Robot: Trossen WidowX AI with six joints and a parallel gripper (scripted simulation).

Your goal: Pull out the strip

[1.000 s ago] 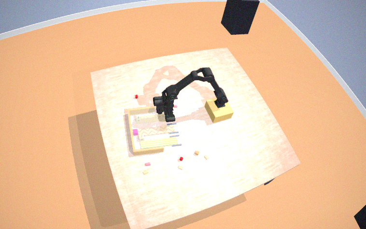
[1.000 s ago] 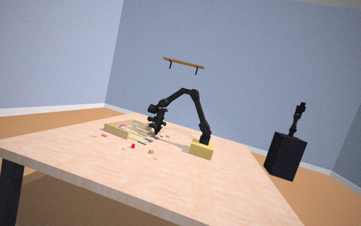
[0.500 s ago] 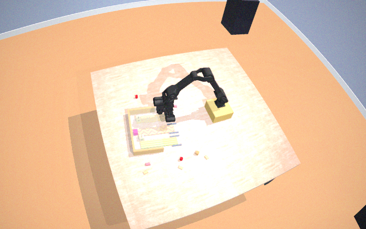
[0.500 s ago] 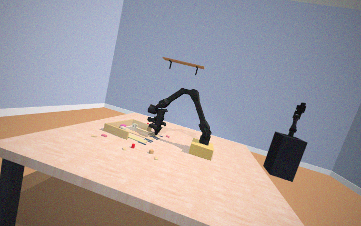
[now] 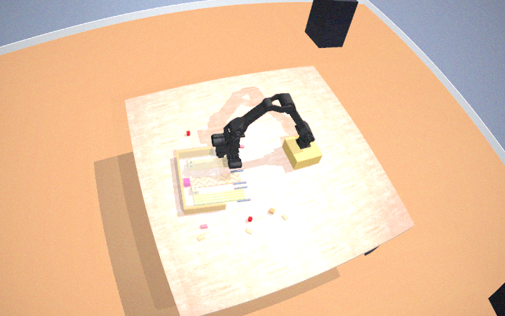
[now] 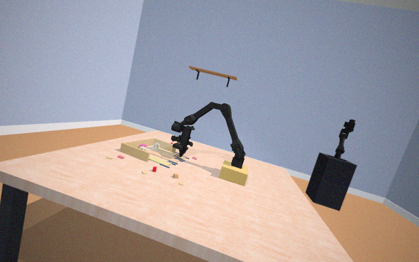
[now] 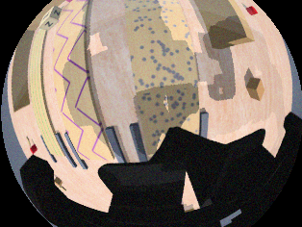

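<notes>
Right now my gripper tip is 9 cm short of the speckled tan strip and 1 cm to the left of it.
</notes>
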